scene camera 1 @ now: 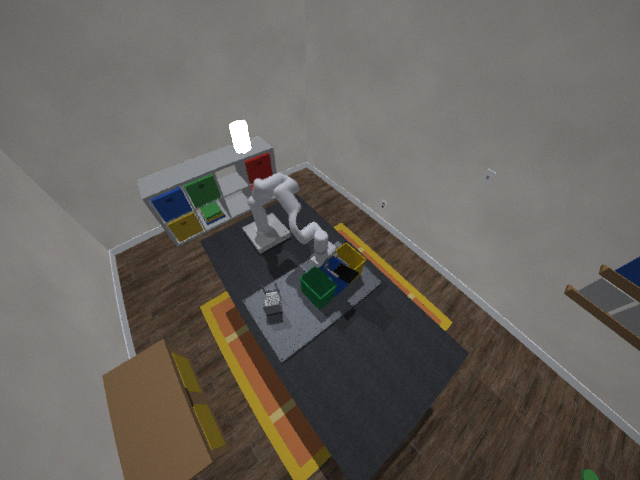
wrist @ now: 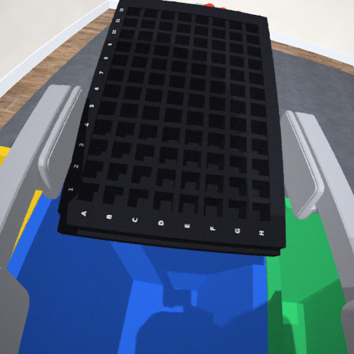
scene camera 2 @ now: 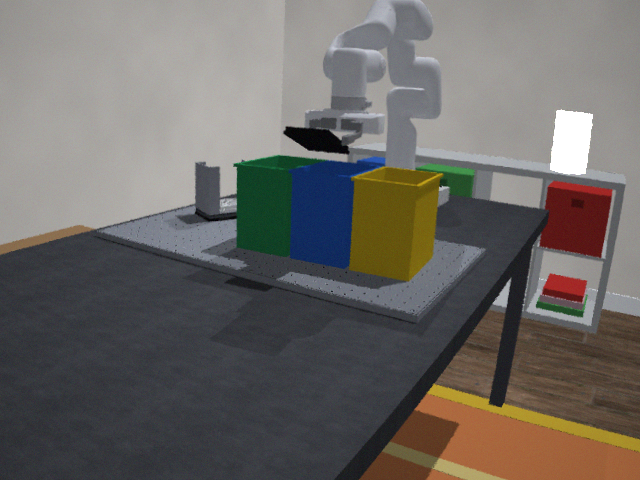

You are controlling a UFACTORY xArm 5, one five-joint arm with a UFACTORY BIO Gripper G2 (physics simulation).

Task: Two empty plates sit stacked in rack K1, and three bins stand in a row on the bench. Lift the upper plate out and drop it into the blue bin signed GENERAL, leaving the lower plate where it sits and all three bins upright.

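Places are measured from the arm's base along level axes (x ahead, y left, z up), in centimetres.
Pixels of known places: hand, its tool point: (scene camera 1: 340,269); arm's base, origin of its link: (scene camera 1: 263,228).
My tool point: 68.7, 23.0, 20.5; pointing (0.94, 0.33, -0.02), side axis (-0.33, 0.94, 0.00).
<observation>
For each thing: its top centre in the pictures, then the offset to it from my tool point, as dx, dy, dz. Level surfaces: height alone.
- black well plate, centre of its top: (scene camera 2: 318,126) (scene camera 1: 345,270) +3.2, +1.0, +2.6
- blue bin, centre of its top: (scene camera 2: 338,167) (scene camera 1: 334,268) -5.2, -0.1, -6.3
- green bin, centre of its top: (scene camera 2: 282,161) (scene camera 1: 318,281) -2.3, -12.8, -6.3
- yellow bin, centre of its top: (scene camera 2: 399,175) (scene camera 1: 349,256) -8.0, +12.6, -6.3
- white plate, centre of its top: (scene camera 2: 226,202) (scene camera 1: 272,301) -10.2, -39.9, -20.8
- rack, centre of its top: (scene camera 2: 230,162) (scene camera 1: 269,292) -11.1, -39.6, -10.4
- grey perforated board, height of its surface: dz -24.2
- dark bench, height of its surface: dz -25.5
My gripper (wrist: 182,155) (scene camera 2: 337,136) is shut on a black well plate (wrist: 177,110) (scene camera 2: 312,138) (scene camera 1: 345,273) and holds it tilted, above the bin rims. The blue bin (scene camera 2: 320,217) (scene camera 1: 340,286) (wrist: 70,285) stands upright between the green bin (scene camera 2: 262,206) (scene camera 1: 316,290) (wrist: 310,245) and the yellow bin (scene camera 2: 382,227) (scene camera 1: 352,254) (wrist: 26,220), both upright. In the wrist view the blue bin's opening shows below the plate's near edge. A white plate (scene camera 1: 271,298) (scene camera 2: 227,205) sits in the rack (scene camera 1: 273,314) (scene camera 2: 207,187). The GENERAL sign is not readable.
The bins and rack stand on a grey perforated board (scene camera 1: 289,341) (scene camera 2: 449,268) on the dark bench (scene camera 1: 372,372) (scene camera 2: 155,361). The arm's white base (scene camera 1: 266,237) is at the bench's back. A shelf unit (scene camera 1: 206,164) (scene camera 2: 612,227) stands behind it.
</observation>
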